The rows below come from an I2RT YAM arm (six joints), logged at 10 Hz.
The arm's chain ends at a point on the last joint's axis. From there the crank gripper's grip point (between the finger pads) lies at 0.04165 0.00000 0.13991 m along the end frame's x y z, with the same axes.
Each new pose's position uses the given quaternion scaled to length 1; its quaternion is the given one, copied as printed.
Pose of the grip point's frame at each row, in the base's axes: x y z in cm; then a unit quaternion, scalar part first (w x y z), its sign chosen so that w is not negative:
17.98 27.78 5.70 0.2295 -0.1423 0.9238 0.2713
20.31 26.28 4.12 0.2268 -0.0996 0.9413 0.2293
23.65 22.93 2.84 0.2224 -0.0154 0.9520 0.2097
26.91 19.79 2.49 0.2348 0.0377 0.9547 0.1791
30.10 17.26 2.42 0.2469 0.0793 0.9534 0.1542
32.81 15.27 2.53 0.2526 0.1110 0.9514 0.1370
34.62 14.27 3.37 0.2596 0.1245 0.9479 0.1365
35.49 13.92 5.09 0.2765 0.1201 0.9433 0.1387
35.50 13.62 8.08 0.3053 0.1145 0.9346 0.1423
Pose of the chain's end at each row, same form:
16.68 20.43 18.25 0.2295 -0.1423 0.9238 0.2713
18.63 19.96 17.17 0.2268 -0.0996 0.9413 0.2293
21.57 16.98 16.01 0.2224 -0.0154 0.9520 0.2097
24.14 14.60 15.85 0.2348 0.0377 0.9547 0.1791
26.78 12.75 15.90 0.2469 0.0793 0.9534 0.1542
29.19 11.24 16.09 0.2526 0.1110 0.9514 0.1370
30.73 10.28 16.86 0.2596 0.1245 0.9479 0.1365
31.13 9.92 18.44 0.2765 0.1201 0.9433 0.1387
30.34 9.62 21.14 0.3053 0.1145 0.9346 0.1423

